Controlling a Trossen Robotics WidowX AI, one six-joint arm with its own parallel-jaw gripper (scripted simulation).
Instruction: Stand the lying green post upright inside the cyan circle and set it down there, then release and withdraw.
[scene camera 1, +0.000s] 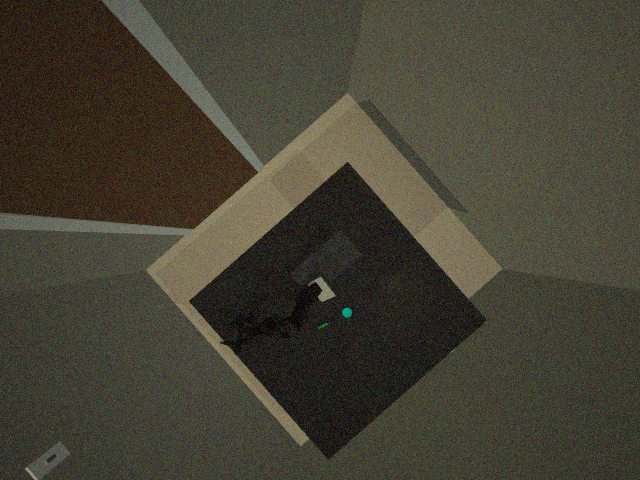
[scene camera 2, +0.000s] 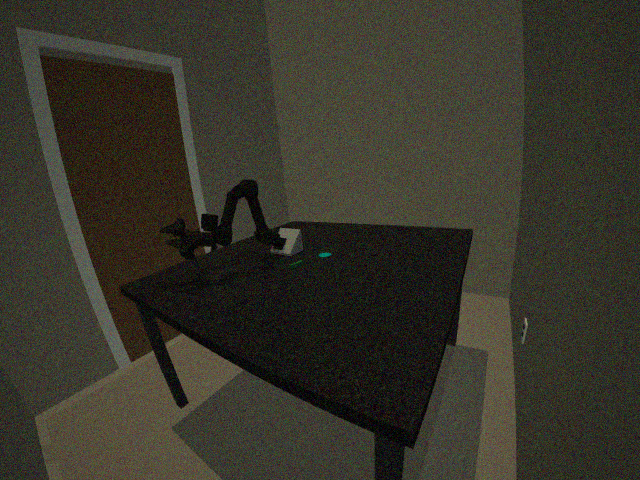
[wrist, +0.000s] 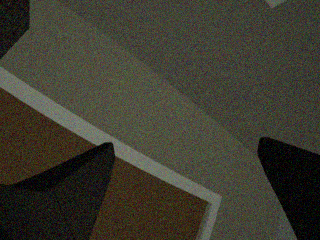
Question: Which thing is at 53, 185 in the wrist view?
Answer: My gripper.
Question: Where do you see my gripper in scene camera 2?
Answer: At 162, 236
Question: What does my gripper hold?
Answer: Nothing.
